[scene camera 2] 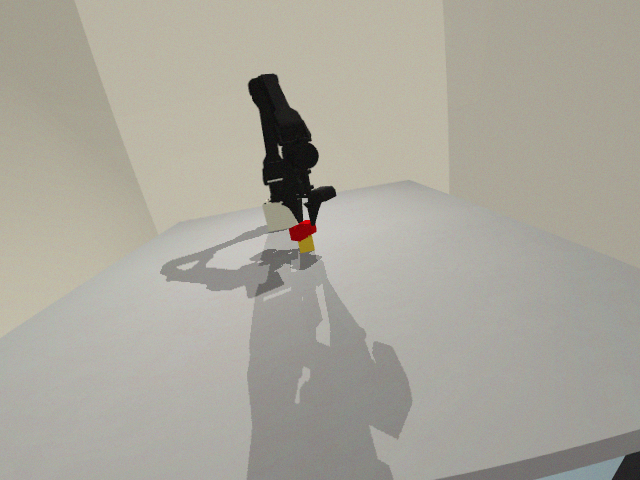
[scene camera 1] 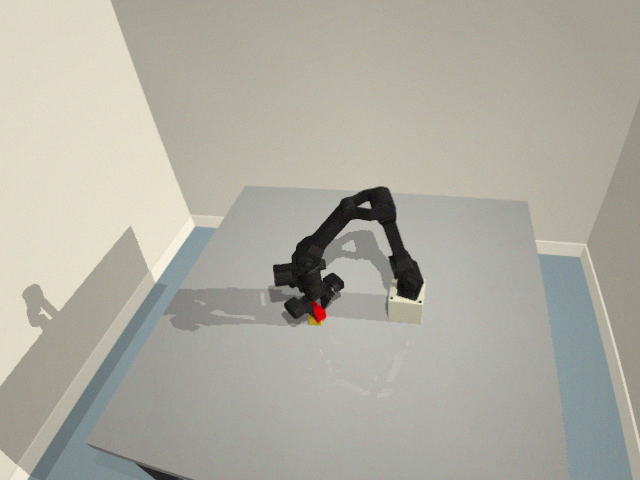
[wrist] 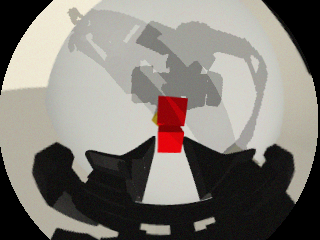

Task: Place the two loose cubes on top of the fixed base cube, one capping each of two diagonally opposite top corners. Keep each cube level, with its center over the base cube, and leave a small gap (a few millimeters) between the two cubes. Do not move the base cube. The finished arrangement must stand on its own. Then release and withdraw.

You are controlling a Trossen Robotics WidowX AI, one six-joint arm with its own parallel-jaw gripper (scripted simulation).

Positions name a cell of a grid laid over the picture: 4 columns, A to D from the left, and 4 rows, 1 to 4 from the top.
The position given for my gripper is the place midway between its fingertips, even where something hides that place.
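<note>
My gripper (scene camera 2: B2) (scene camera 1: B3) (wrist: C3) is visible to me. A red cube (wrist: C2) is visible too.
</note>
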